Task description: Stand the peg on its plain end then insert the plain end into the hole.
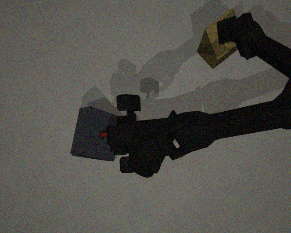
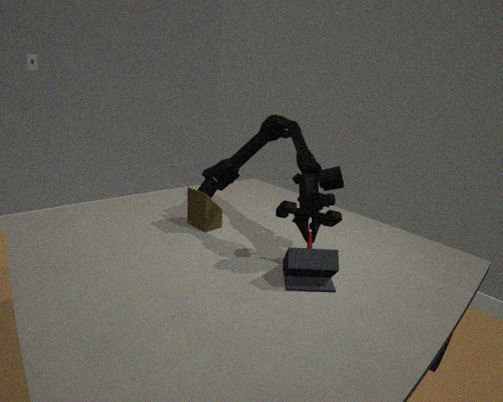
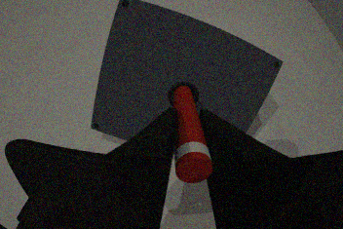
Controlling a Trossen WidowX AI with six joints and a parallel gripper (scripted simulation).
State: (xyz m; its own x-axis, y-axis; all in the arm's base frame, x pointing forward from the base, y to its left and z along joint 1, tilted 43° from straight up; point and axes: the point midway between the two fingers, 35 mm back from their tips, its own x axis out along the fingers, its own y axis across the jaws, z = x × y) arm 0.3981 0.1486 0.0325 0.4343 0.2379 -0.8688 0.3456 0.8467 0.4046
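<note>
The dark sloped panel is 3 cm ahead of my gripper tip, 3 cm to the right of it and 5 cm below it. Round my gripper tip: peg (1 cm behind, 1 cm to the left, 1 cm above).
</note>
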